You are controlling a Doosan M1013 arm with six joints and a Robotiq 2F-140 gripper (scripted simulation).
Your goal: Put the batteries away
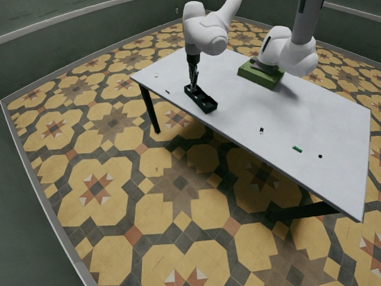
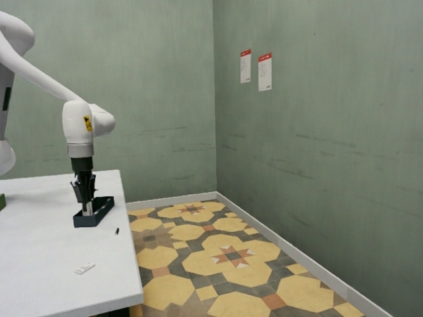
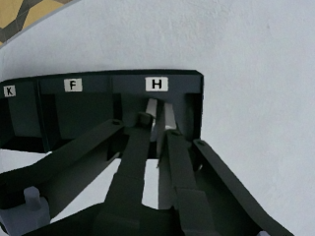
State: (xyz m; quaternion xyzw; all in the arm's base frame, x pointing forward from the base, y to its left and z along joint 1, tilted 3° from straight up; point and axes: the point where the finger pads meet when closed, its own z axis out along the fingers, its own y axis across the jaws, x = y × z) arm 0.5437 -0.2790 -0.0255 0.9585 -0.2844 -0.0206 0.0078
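The black bin tray is 30 mm ahead of my hand, 80 mm to the left of it and 30 mm below it. The rest, counted from my hand: white flat piece (10 mm ahead, 360 mm to the right, 50 mm below); green piece (710 mm to the left, 50 mm below).
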